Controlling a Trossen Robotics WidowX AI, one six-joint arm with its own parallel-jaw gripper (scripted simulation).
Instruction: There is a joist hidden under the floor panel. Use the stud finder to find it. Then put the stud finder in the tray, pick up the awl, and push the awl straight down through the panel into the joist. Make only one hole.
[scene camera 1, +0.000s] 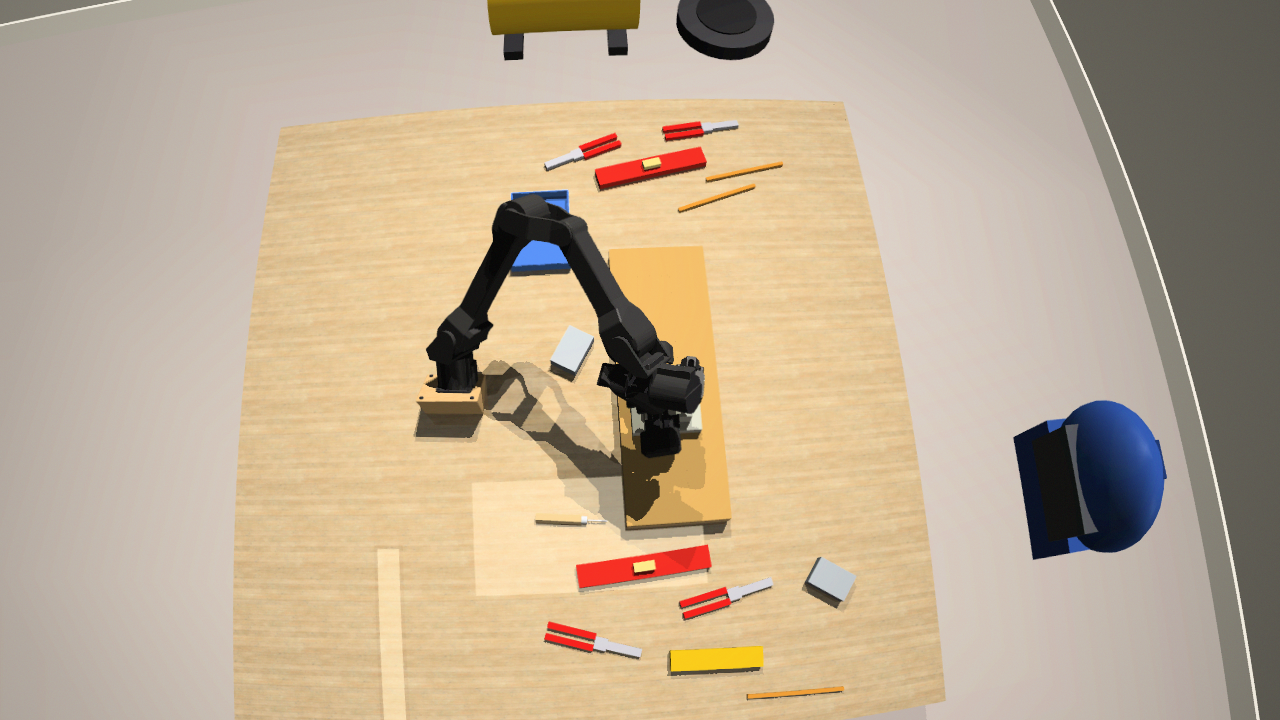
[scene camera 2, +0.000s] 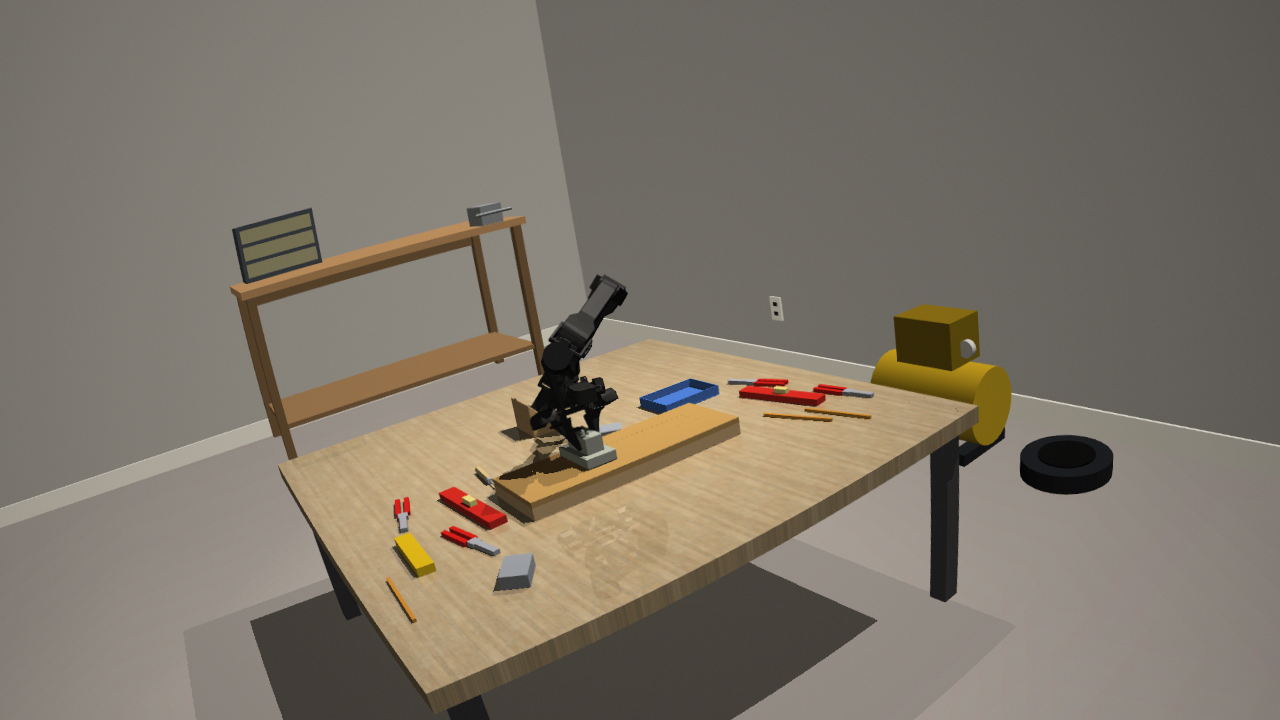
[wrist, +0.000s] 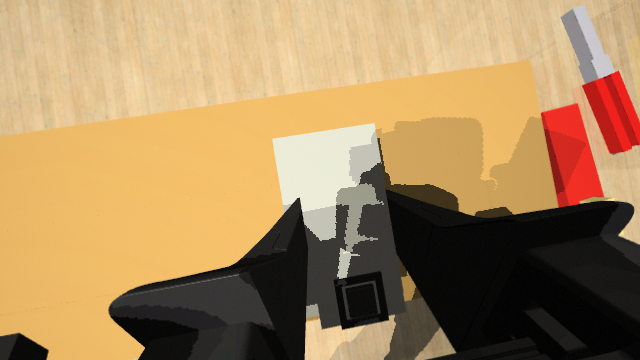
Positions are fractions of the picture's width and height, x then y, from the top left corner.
Scene:
A stud finder shows in scene camera 1 (0.54, 0.59), in scene camera 2 (0.46, 0.63) and in the wrist view (0.55, 0.78). A red level shows in scene camera 1 (0.53, 0.78), in scene camera 2 (0.37, 0.71) and in the wrist view (0.90, 0.50).

